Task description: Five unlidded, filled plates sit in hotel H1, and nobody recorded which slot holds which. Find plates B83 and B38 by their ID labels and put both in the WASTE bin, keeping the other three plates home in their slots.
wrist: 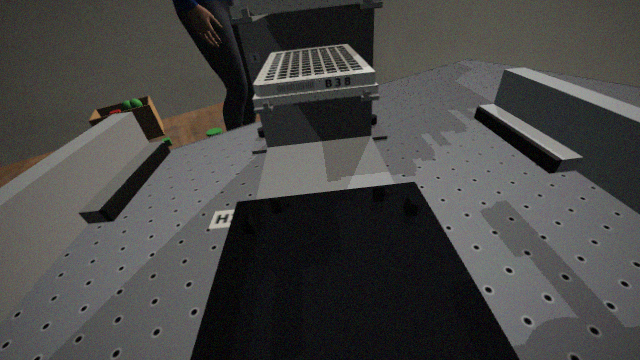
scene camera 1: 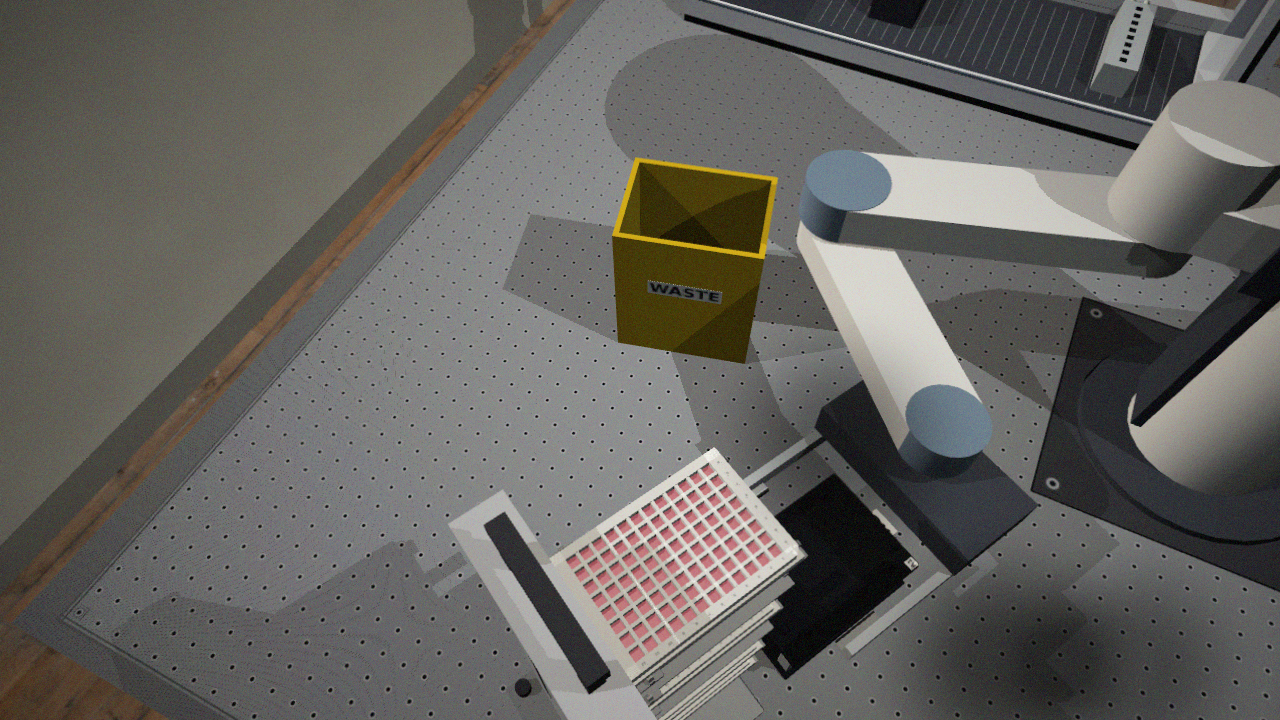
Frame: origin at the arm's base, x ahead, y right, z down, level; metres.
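Seen in the pictures: gripper, between the fingertips: [wrist: 318,111]; arm's base, origin of its link: [scene camera 1: 1189,442].
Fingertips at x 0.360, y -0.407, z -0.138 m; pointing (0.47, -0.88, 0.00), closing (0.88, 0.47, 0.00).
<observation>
Offsets run from my fingertips to a thing's top centre. "*": to the spot under its first point. Level surfaces: height alone.
Hotel H1 [scene camera 1: 474,523] [wrist: 320,122] stands at the bottom in the scene view. Its top plate @(dx +0.060, dy -0.114, dz -0.263 m) [scene camera 1: 680,564] has pink wells; edges of more plates show below it. In the wrist view, plate B38 @(dx +0.060, dy -0.114, dz +0.003 m) [wrist: 315,87] sits level in the lowest slot, label facing me. Part of another plate or shelf shows above it, its label unreadable. B83's label does not show. My gripper [scene camera 1: 803,569] [wrist: 318,111] is open and empty, pointed at the hotel, fingers spread wider than B38 and short of it. The yellow WASTE bin @(dx +0.227, dy +0.308, dz -0.074 m) [scene camera 1: 644,313] stands upright; no plate shows inside.
A raised black pad @(* dx -0.055, dy +0.043, dz +0.066 m) [scene camera 1: 841,582] [wrist: 340,280] lies in front of the hotel, under the gripper. It partly covers an H label @(* dx -0.060, dy -0.111, dz +0.125 m) [wrist: 220,220]. A dark ribbed deck @(dz +0.076 m) [scene camera 1: 1002,53] with a white slotted block @(* dx -0.147, dy +0.920, dz +0.032 m) [scene camera 1: 1118,53] is at the top right. A person [wrist: 235,65] stands behind the hotel.
</observation>
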